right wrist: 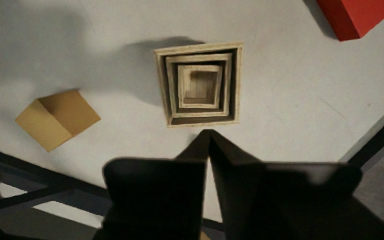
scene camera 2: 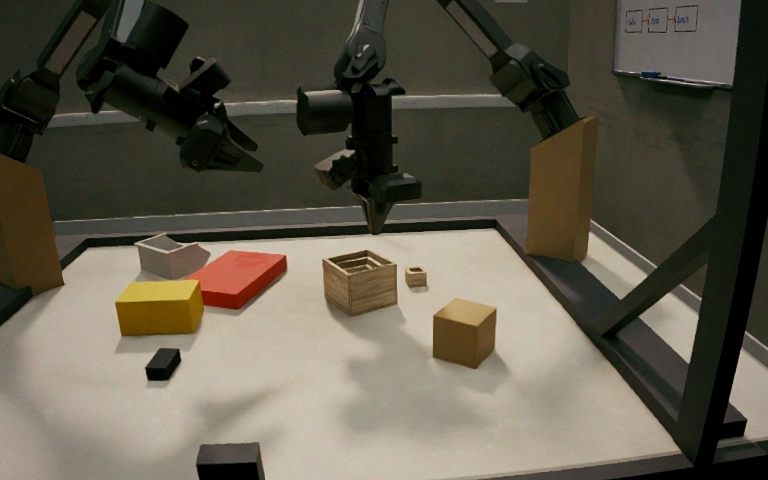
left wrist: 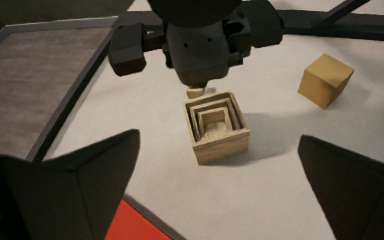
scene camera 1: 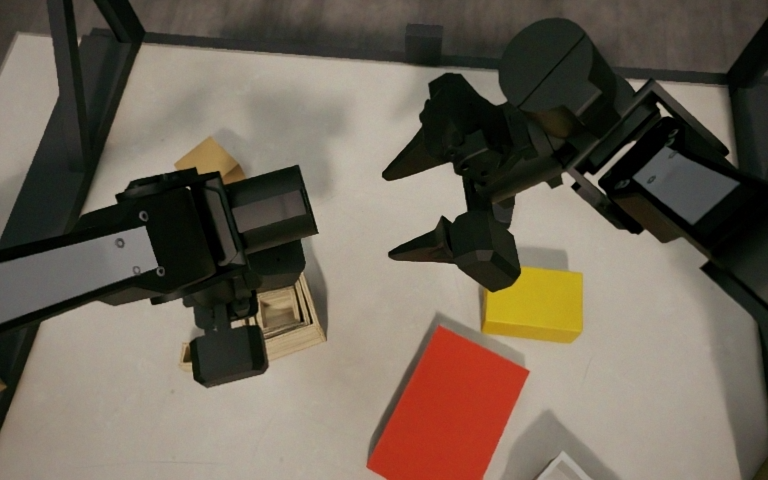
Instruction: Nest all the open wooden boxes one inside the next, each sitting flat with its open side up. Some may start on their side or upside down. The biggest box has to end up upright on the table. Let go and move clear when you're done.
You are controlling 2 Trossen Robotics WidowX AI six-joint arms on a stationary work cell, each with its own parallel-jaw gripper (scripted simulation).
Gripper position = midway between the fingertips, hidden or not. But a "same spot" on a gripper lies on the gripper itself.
left gripper: scene camera 2; left wrist 220, 140; scene camera 1; not seen in the right wrist view (out of frame)
right gripper: right wrist 207, 133; scene camera 2 374, 234; left wrist 202, 85; scene camera 1 240, 308
tan cube: right wrist; scene camera 2; left wrist 324, 80; scene camera 1 208, 156
biggest wooden box: right wrist 235, 47; scene camera 2 356, 293; left wrist 233, 143; scene camera 1 311, 335
same spot on tan cube: (right wrist: 52, 120) = (scene camera 2: 448, 306)
same spot on left gripper: (scene camera 1: 428, 247) = (scene camera 2: 232, 121)
